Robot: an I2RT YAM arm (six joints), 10 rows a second.
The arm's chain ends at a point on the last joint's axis. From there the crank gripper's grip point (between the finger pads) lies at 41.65 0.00 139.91 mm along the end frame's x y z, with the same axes.
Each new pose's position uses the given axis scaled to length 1; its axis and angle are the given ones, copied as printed.
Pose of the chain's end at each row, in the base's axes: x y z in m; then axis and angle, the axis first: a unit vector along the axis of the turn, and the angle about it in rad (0 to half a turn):
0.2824 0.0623 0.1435 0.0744 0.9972 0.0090 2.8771
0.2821 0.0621 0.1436 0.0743 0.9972 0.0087 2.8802
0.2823 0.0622 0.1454 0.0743 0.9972 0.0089 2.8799
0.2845 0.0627 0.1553 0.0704 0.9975 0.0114 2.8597
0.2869 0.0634 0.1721 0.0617 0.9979 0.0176 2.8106
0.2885 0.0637 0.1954 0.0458 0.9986 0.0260 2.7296
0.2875 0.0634 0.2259 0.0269 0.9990 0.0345 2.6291
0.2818 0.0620 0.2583 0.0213 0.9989 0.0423 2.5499
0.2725 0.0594 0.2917 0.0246 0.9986 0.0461 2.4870
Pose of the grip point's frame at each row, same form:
0.2793 0.0682 -0.0023 0.0744 0.9972 0.0090 2.8771
0.2785 0.0680 -0.0022 0.0743 0.9972 0.0087 2.8802
0.2788 0.0681 -0.0004 0.0743 0.9972 0.0089 2.8799
0.2839 0.0689 0.0095 0.0704 0.9975 0.0114 2.8597
0.2935 0.0706 0.0264 0.0617 0.9979 0.0176 2.8106
0.3068 0.0722 0.0508 0.0458 0.9986 0.0260 2.7296
0.3200 0.0734 0.0839 0.0269 0.9990 0.0345 2.6291
0.3254 0.0738 0.1195 0.0213 0.9989 0.0423 2.5499
0.3249 0.0719 0.1560 0.0246 0.9986 0.0461 2.4870

